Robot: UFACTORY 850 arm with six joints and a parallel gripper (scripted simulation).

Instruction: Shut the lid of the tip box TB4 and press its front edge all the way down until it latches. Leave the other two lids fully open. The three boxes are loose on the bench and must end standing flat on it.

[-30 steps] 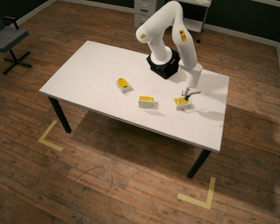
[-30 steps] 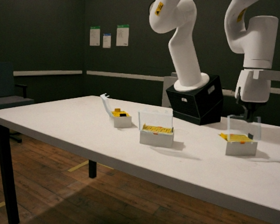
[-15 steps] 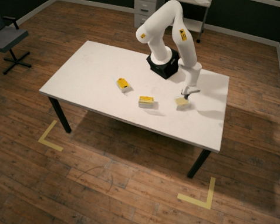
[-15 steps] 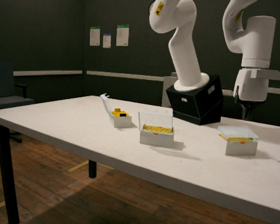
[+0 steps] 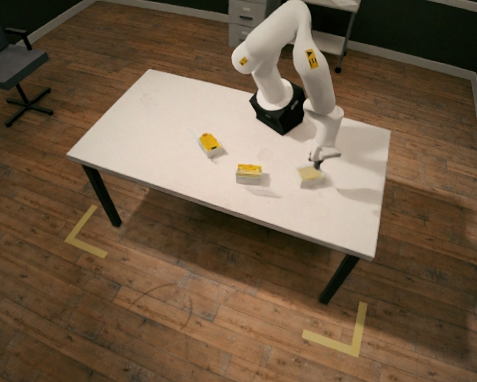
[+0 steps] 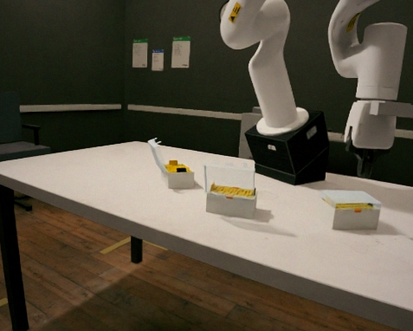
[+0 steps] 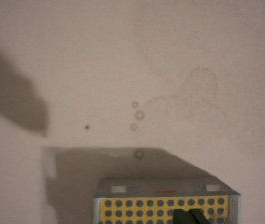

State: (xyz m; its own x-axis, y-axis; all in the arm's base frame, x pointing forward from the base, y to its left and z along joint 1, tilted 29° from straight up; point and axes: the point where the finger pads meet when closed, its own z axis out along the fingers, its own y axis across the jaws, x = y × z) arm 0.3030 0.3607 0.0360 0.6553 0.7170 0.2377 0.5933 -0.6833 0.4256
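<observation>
My hand is 90 mm above the clear lid, 30 mm to the left of it and 30 mm past it.
</observation>
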